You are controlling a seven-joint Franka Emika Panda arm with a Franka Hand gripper.
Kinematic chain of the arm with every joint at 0, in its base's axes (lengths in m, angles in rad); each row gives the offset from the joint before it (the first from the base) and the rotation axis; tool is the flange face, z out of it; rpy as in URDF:
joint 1: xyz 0 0 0.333 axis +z
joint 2: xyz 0 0 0 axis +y
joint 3: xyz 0 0 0.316 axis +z
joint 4: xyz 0.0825 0 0 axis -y
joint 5: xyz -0.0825 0 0.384 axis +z
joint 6: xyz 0 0 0 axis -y
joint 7: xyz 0.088 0 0 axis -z
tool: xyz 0 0 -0.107 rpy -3.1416 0 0
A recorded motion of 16 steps. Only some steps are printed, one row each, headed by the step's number.
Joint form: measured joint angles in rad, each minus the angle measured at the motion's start. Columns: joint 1, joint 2, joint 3, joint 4, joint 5, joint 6, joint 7.
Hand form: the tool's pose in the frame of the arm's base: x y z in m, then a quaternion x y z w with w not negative. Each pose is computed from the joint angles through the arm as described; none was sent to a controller.
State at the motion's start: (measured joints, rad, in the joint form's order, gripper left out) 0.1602 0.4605 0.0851 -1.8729 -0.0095 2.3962 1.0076
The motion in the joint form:
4: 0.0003 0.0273 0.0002 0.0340 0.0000 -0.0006 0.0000
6: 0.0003 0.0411 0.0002 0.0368 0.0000 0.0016 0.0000
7: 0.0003 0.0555 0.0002 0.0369 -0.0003 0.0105 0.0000
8: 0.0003 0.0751 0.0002 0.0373 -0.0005 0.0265 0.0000
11: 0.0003 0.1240 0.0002 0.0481 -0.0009 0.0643 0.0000
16: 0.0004 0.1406 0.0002 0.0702 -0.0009 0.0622 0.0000
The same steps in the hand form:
4: 0.6336 0.1548 0.2704 -0.92677 0.37359 -0.01898 0.03404
6: 0.6338 0.1548 0.2629 -0.92683 0.37381 -0.01511 0.03192
7: 0.6336 0.1549 0.2544 -0.92686 0.37394 -0.01267 0.03074
8: 0.6337 0.1550 0.2433 -0.92678 0.37421 -0.01098 0.03040
11: 0.6361 0.1556 0.2195 -0.92643 0.37500 -0.00990 0.03178
16: 0.6412 0.1565 0.2175 -0.92622 0.37536 -0.01097 0.03324

